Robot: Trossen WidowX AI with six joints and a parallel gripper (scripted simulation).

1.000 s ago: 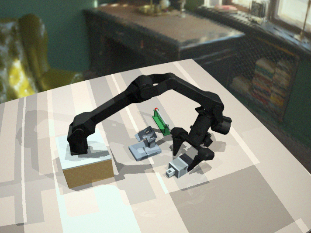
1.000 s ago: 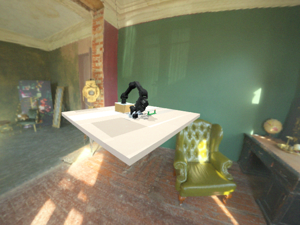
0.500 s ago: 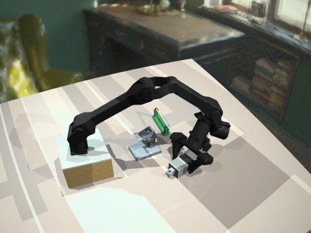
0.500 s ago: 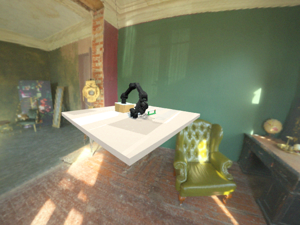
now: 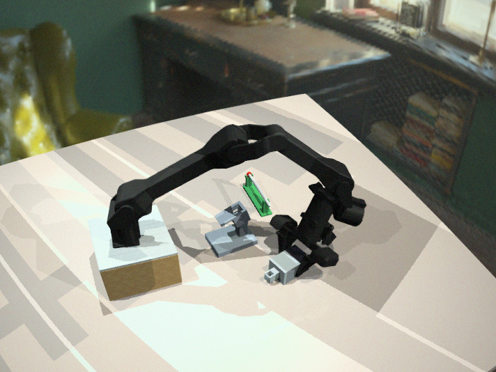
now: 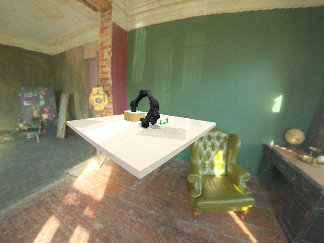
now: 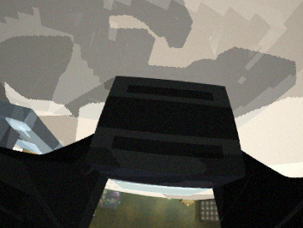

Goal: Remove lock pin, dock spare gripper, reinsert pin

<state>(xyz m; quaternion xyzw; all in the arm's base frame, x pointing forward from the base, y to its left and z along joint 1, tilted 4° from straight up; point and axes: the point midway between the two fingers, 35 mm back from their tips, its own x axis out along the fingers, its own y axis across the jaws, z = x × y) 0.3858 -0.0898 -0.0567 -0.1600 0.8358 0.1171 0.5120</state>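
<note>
Now: the grey mount 14 cm to the left of my gripper tip, 10 cm behind it and 4 cm above it. Round my gripper tip: spare gripper 2 cm above, 1 cm behind; then green rack 28 cm to the left, 2 cm above.
</note>
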